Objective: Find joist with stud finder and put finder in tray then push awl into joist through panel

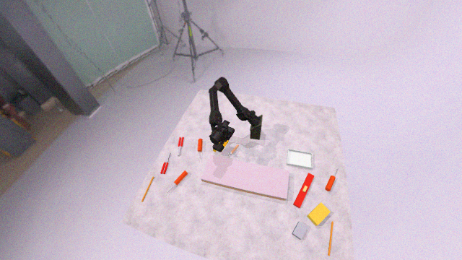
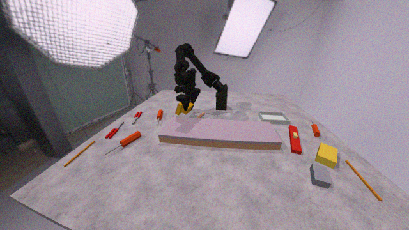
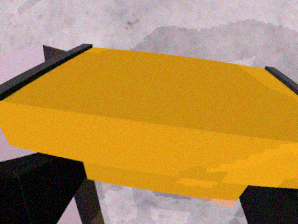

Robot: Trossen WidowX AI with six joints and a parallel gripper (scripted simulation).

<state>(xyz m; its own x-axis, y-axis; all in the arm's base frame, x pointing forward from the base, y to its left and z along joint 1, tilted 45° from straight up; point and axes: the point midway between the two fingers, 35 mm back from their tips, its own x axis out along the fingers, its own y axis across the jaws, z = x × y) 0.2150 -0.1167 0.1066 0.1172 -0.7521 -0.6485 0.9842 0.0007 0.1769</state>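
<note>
My gripper tip is 50 mm to the right of the awl and 50 mm above it. From my gripper tip the other things lie so: white tray 90 mm behind, 500 mm to the left, 50 mm below; then stud finder 20 mm behind; then red level 120 mm ahead, 560 mm to the left, 50 mm below.
</note>
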